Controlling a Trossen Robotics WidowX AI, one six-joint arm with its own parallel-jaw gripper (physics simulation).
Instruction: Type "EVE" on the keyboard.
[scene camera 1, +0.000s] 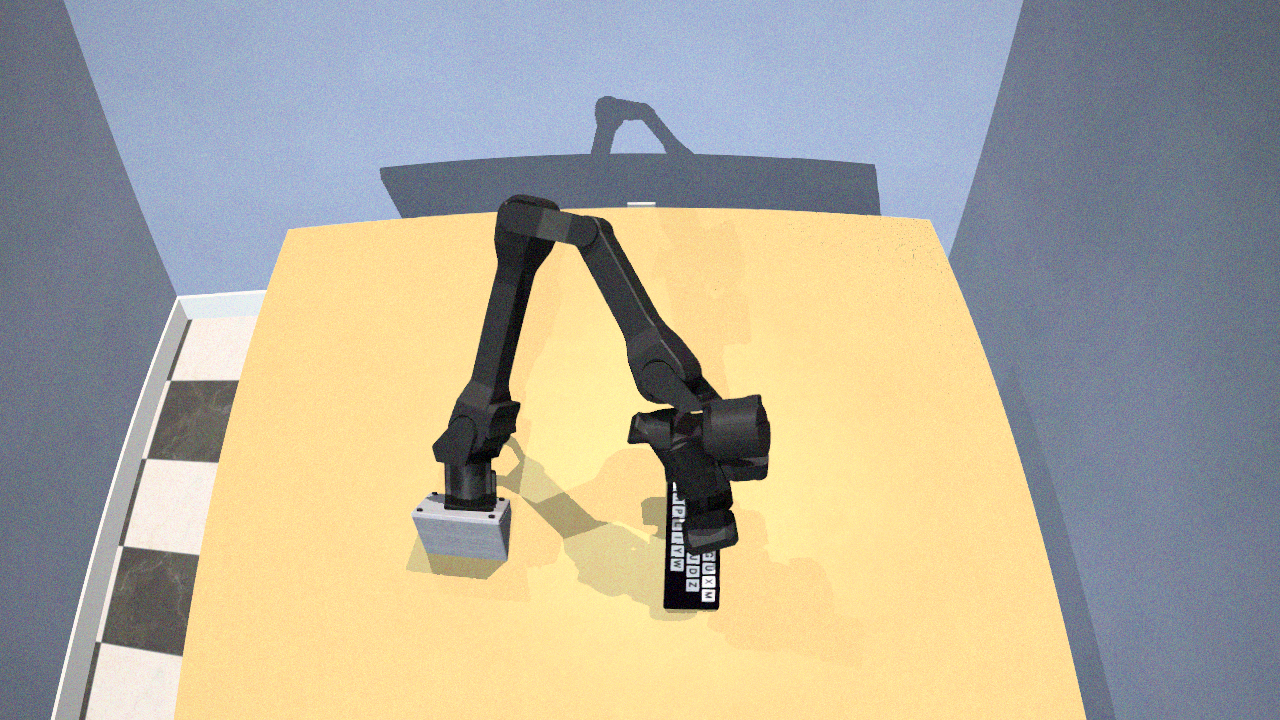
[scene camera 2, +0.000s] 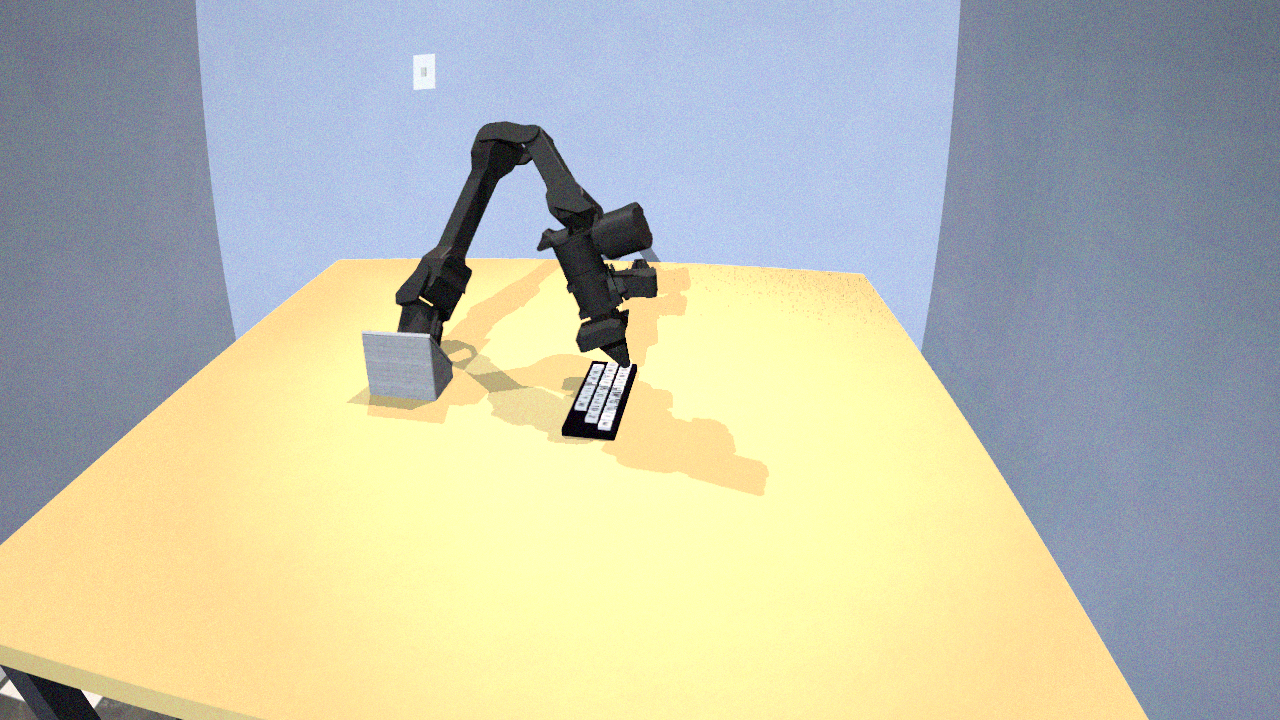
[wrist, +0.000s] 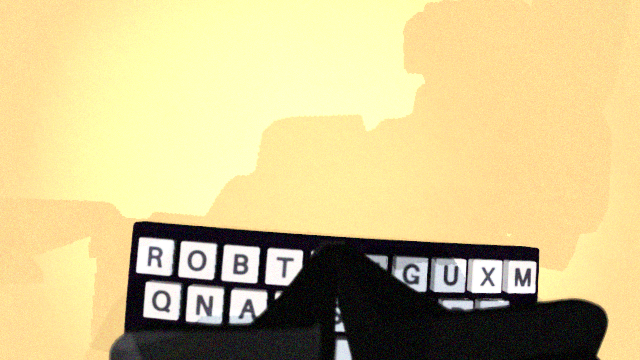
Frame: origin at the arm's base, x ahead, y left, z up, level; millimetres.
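Seen in the pictures: gripper, fingertip midpoint: (scene camera 2: 627, 366) (wrist: 332, 251); arm's base, link origin: (scene camera 1: 468, 504) (scene camera 2: 414, 348).
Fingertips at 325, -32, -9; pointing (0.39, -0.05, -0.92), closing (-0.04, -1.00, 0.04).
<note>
Offsets run from my fingertips to a thing's top centre, as dx, dy, dz. Level surfaces: height alone.
The black keyboard {-35, -8, -35} (scene camera 1: 678, 596) (scene camera 2: 581, 430) (wrist: 210, 234) with white letter keys lies flat on the table. In the wrist view its top row shows R {-1, +81, -35} (wrist: 155, 257), O {-4, +61, -35} (wrist: 197, 261), B {-7, +40, -35} (wrist: 240, 264), T {-10, +20, -35} (wrist: 285, 267), then G {-19, -41, -35} (wrist: 410, 275), U {-22, -61, -35} (wrist: 450, 275), X {-25, -82, -35} (wrist: 487, 276) and M {-28, -102, -35} (wrist: 522, 276). My gripper (scene camera 2: 624, 361) (wrist: 332, 251) is shut and empty, pointing down over the keyboard between T and G. The fingers hide the keys there, and I cannot read an E or V. The gap between tips and keys is too small to judge.
The arm's grey base block (scene camera 1: 463, 534) (scene camera 2: 399, 366) stands on the table {dz -51} (scene camera 1: 850, 358) (scene camera 2: 760, 582), left of the keyboard in the scene views. The arm arches above the table. Its shadow falls around the keyboard. Walls stand behind and at both sides.
</note>
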